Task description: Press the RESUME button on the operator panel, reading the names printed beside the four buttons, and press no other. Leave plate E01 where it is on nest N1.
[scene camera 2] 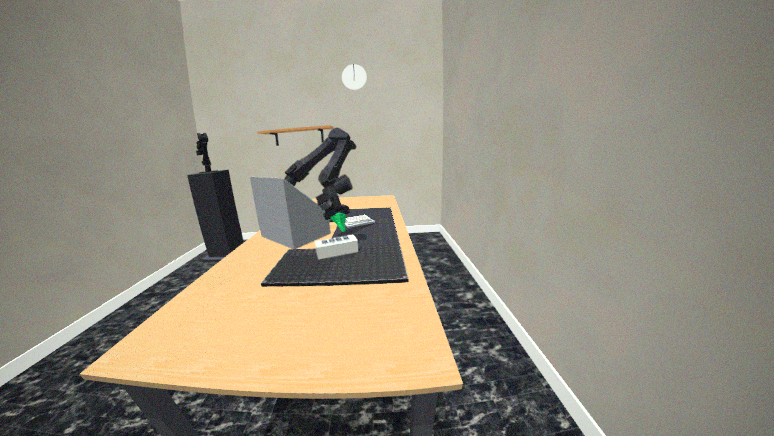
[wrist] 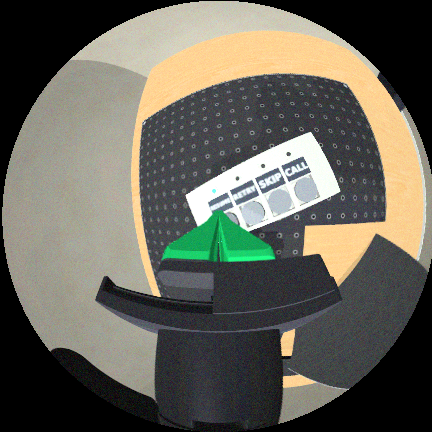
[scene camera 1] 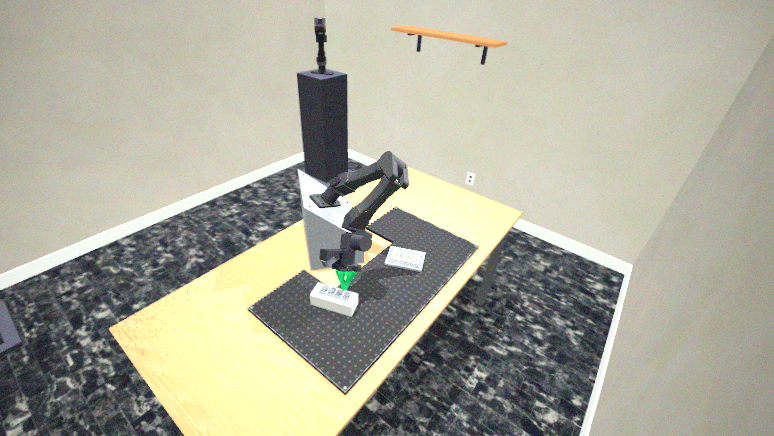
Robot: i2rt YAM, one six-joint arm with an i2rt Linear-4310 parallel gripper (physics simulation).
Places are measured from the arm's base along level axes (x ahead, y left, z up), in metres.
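Pixels of known places: gripper, fingertip midpoint: (scene camera 2: 343, 231) (wrist: 218, 215) (scene camera 1: 344, 290); arm's base, link origin: (scene camera 2: 284, 191) (scene camera 1: 325, 201).
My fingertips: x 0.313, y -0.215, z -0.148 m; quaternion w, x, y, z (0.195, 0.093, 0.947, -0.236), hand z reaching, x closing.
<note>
Ahead of a thing's pixels: the offset from my fingertips to its top centre. "*": to the spot under its first point. Level surfaces: height alone.
The white operator panel {0.026 m down, 0.033 m back, 0.021 m right} (scene camera 1: 333, 304) (scene camera 2: 336, 250) (wrist: 325, 175) sits on the black mat. In the wrist view its labels read RESUME {0.029 m down, 0.010 m ahead, 0.009 m right} (wrist: 220, 204), RETRY {0.029 m down, 0.018 m back, 0.020 m right} (wrist: 244, 191), SKIP {0.029 m down, 0.046 m back, 0.030 m right} (wrist: 270, 180) and CALL {0.029 m down, 0.074 m back, 0.041 m right} (wrist: 296, 168). A cyan light {* 0.028 m down, 0.015 m ahead, 0.025 m right} (wrist: 214, 190) is lit above RESUME; the other three lights are dark. My gripper (scene camera 1: 345, 288) (scene camera 2: 342, 230) (wrist: 218, 215) is shut and empty, its green tips a little above the panel at the RESUME end. The tips partly hide the RESUME button {0.026 m down, 0.003 m ahead, 0.012 m left} (wrist: 232, 218). The white plate E01 {0.056 m down, 0.026 m ahead, 0.362 m left} (scene camera 1: 405, 258) (scene camera 2: 359, 220) lies on its nest; its name is not readable.
The perforated black mat {0.082 m down} (scene camera 1: 346, 346) (scene camera 2: 373, 270) (wrist: 175, 150) lies on the wooden table {0.095 m down} (scene camera 1: 216, 346) (scene camera 2: 281, 335). A grey angled pedestal (scene camera 1: 324, 243) (scene camera 2: 273, 213) carries my arm, close beside the panel. A second arm stands on a dark column (scene camera 1: 323, 124) (scene camera 2: 216, 211) beyond the table.
</note>
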